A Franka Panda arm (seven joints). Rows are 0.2 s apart.
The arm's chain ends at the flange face. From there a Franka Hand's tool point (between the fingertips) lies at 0.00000 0.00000 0.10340 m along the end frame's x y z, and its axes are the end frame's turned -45 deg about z.
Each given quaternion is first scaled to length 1.
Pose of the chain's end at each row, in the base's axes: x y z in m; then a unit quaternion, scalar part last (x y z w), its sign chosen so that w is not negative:
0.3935, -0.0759, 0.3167, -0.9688, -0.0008, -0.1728, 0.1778
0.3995, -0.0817, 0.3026, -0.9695, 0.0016, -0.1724, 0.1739
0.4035, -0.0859, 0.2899, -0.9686, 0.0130, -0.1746, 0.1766
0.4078, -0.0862, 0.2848, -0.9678, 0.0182, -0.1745, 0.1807
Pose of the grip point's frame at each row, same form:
0.4281, -0.0403, 0.2260, -0.8947, -0.3715, -0.2277, 0.0981
0.4341, -0.0469, 0.2116, -0.8964, -0.3696, -0.2258, 0.0947
0.4389, -0.0510, 0.1993, -0.8998, -0.3587, -0.2289, 0.0963
0.4434, -0.0507, 0.1944, -0.9011, -0.3535, -0.2304, 0.1002

